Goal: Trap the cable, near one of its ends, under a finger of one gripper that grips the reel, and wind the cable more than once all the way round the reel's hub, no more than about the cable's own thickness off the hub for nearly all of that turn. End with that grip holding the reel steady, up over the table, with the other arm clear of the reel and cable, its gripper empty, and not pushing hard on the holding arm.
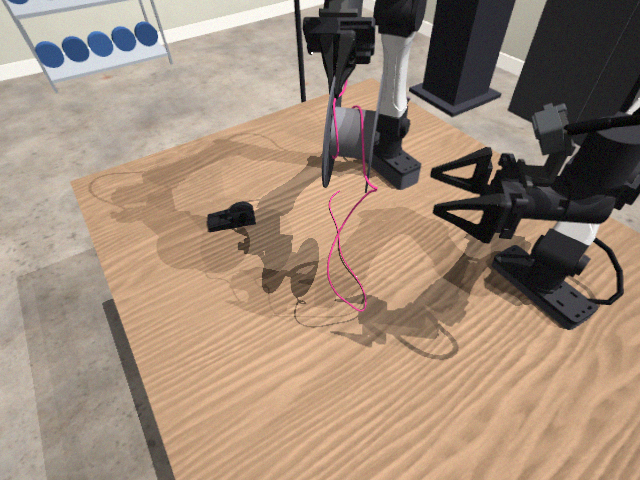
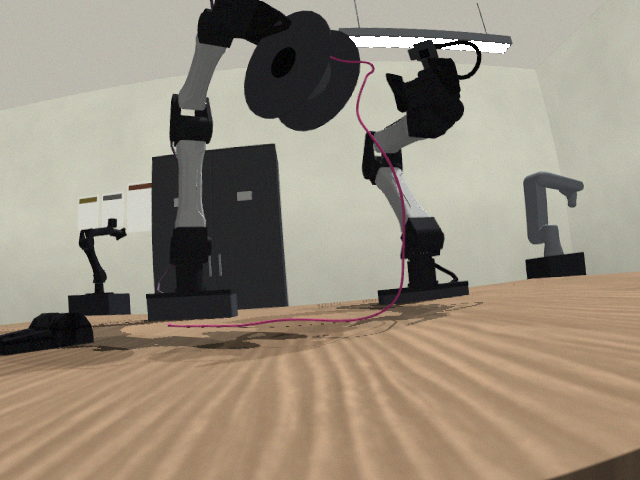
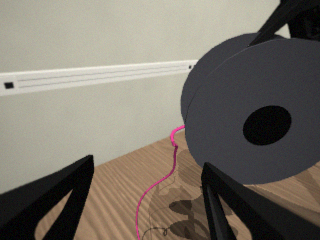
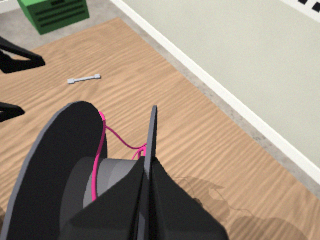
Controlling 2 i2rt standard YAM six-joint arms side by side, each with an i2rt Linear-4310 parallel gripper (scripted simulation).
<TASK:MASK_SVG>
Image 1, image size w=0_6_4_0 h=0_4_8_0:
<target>left gripper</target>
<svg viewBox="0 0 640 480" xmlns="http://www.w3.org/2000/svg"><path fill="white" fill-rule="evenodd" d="M565 111L559 112L563 126L565 150L549 154L544 166L526 165L524 159L518 159L516 163L513 153L502 153L498 162L502 169L496 171L494 179L491 180L491 185L488 185L493 170L491 161L493 153L491 147L484 147L457 160L433 167L430 173L431 178L474 194L480 194L480 197L435 204L433 214L456 225L482 243L487 244L490 243L495 233L500 233L499 238L512 239L521 218L556 221L556 217L553 216L561 217L565 210L563 206L559 205L560 200L568 200L569 193L568 186L564 185L566 177L557 175L567 157L572 156L576 149L571 138L571 129ZM447 211L482 210L483 215L480 223L475 224ZM476 164L473 176L470 178L455 177L443 173Z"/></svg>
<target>right gripper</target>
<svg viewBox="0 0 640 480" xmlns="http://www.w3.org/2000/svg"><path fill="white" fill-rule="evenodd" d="M363 0L324 0L324 8L319 8L319 17L303 18L302 29L307 43L308 54L312 55L312 52L321 52L324 69L328 78L329 95L336 71L336 99L338 99L344 83L355 69L356 64L369 64L371 56L374 55L376 20L373 17L361 17Z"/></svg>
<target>dark grey reel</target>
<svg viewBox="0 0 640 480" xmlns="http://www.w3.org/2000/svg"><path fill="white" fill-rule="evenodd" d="M341 95L335 101L339 145L338 156L362 159L360 110L341 107ZM384 73L382 73L376 111L361 109L364 125L365 160L369 160L368 180ZM336 72L330 90L323 139L322 185L324 188L328 187L335 161L332 156L335 157L337 154L333 117Z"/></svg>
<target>small black device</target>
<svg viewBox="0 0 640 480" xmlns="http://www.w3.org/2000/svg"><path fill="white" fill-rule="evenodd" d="M252 204L244 201L237 202L230 209L207 214L209 233L256 224Z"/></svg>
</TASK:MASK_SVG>
